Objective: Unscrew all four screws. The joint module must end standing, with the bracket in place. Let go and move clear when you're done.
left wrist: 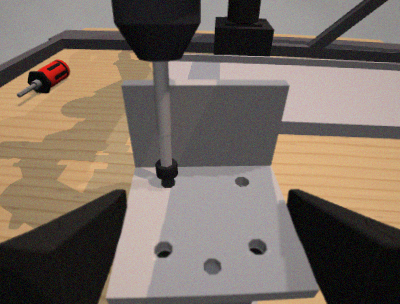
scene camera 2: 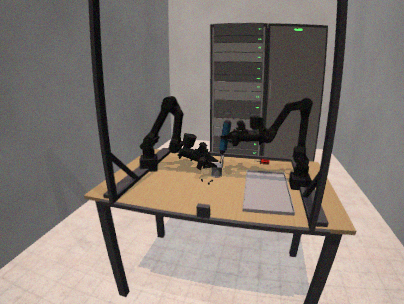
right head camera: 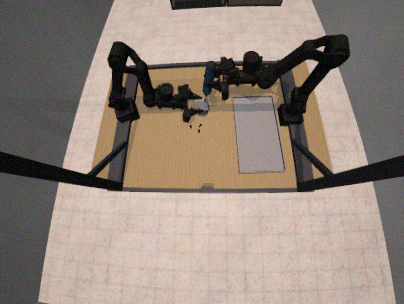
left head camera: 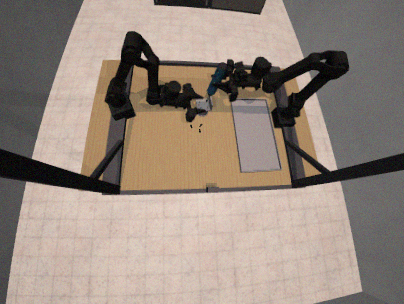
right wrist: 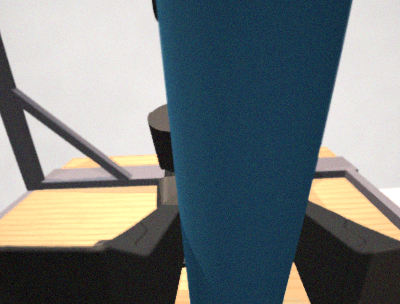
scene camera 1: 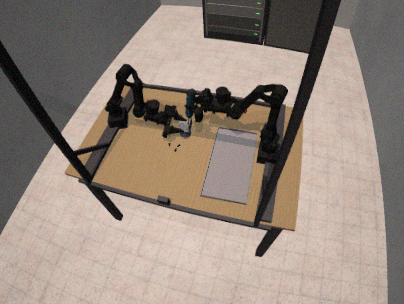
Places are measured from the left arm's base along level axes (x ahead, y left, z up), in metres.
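Pixels of known places: left gripper, fingertip midpoint: (left wrist: pixel 207 199) (scene camera 2: pixel 217 163) (right head camera: pixel 202 104) (left head camera: pixel 204 104) (scene camera 1: pixel 185 126); right gripper, fingertip midpoint: (scene camera 2: pixel 221 136) (right head camera: pixel 203 79) (left head camera: pixel 211 79) (right wrist: pixel 232 200) (scene camera 1: pixel 186 102); left arm's base at its link origin: (scene camera 2: pixel 148 157) (right head camera: pixel 123 107) (left head camera: pixel 119 103) (scene camera 1: pixel 116 114); right arm's base at its link origin: (left wrist: pixel 242 22) (scene camera 2: pixel 300 176) (right head camera: pixel 292 112) (left head camera: pixel 286 115) (scene camera 1: pixel 268 150).
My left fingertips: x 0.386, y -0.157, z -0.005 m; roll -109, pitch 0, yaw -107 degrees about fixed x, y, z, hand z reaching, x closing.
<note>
For each thing: its top centre in the pictures, then the offset to it from my left fingertips.
- upright joint module at its top centre: (scene camera 2: pixel 216 164) 0.004 m back, 0.001 m left, 0.005 m down
- blue screwdriver at its top centre: (right head camera: pixel 207 63) (left head camera: pixel 219 64) (scene camera 1: pixel 187 89) (scene camera 2: pixel 224 120) 0.035 m ahead, 0.009 m left, 0.241 m up
- black screw at its top centre: (left wrist: pixel 166 163) 0.018 m ahead, 0.014 m left, 0.009 m up
- red screwdriver at its top centre: (left wrist: pixel 38 70) (scene camera 2: pixel 262 159) 0.317 m ahead, 0.126 m left, 0.039 m down
- flat light-grey tray at its top centre: (left wrist: pixel 306 82) (scene camera 1: pixel 231 161) (scene camera 2: pixel 267 187) (right head camera: pixel 257 130) (left head camera: pixel 255 132) 0.205 m ahead, 0.221 m right, 0.052 m down
- small black box at its top centre: (scene camera 2: pixel 203 205) (scene camera 1: pixel 162 198) 0.139 m back, 0.392 m right, 0.011 m down
The grey L-shaped bracket (left wrist: pixel 210 220) (left head camera: pixel 202 105) sits on the upright joint module (scene camera 2: pixel 216 172). My left gripper (left wrist: pixel 207 199) is shut on the bracket, one finger at each side. My right gripper (right wrist: pixel 232 200) is shut on the blue screwdriver (right wrist: pixel 250 110) (scene camera 2: pixel 225 136) (right head camera: pixel 209 80), held steeply with its tip down. In the left wrist view, a black screw (left wrist: pixel 167 171) is at the driver's tip, its head raised above the plate and its lower end at the back-left hole. The other holes show no screw heads. Three small black screws (left head camera: pixel 200 130) (scene camera 2: pixel 210 182) lie loose on the table.
A red screwdriver (left wrist: pixel 55 74) (scene camera 2: pixel 264 161) lies at the back right of the table. A flat light-grey tray (left head camera: pixel 257 142) (scene camera 2: pixel 268 195) lies to the right of the module. A small black box (scene camera 2: pixel 203 210) is at the front edge. Dark frame posts (scene camera 2: pixel 101 100) rise at the sides.
</note>
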